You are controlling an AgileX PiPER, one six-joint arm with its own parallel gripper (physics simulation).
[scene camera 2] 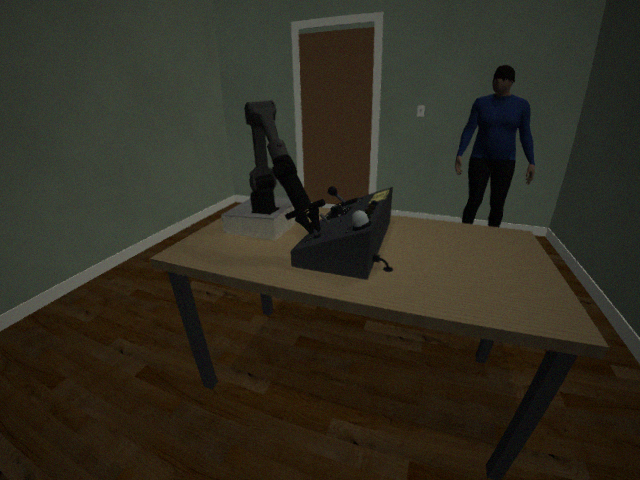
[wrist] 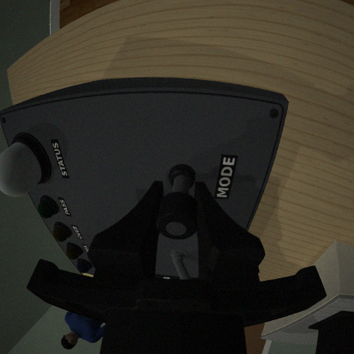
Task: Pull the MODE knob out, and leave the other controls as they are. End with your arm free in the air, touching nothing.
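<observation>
The black MODE knob [wrist: 177,215] stands out from the sloped face of the dark console [scene camera 2: 333,255] [wrist: 120,120], with a length of its stem showing between the collar and the thick head in the wrist view. The MODE label [wrist: 226,176] is to the right of it. My gripper [scene camera 2: 315,230] [wrist: 178,192] is shut on the knob, one finger along each side of the head. In the scene view the fingers and arm largely hide the knob, at the low end of the console.
A toggle switch [wrist: 180,264] shows between the finger bases. The pale STATUS dome [scene camera 2: 360,219] [wrist: 17,169] and several small buttons stand along the console. A ball-topped lever [scene camera 2: 332,191] rises behind. A cable [scene camera 2: 383,262] leaves the console's side. A person [scene camera 2: 500,129] stands beyond the table [scene camera 2: 465,279].
</observation>
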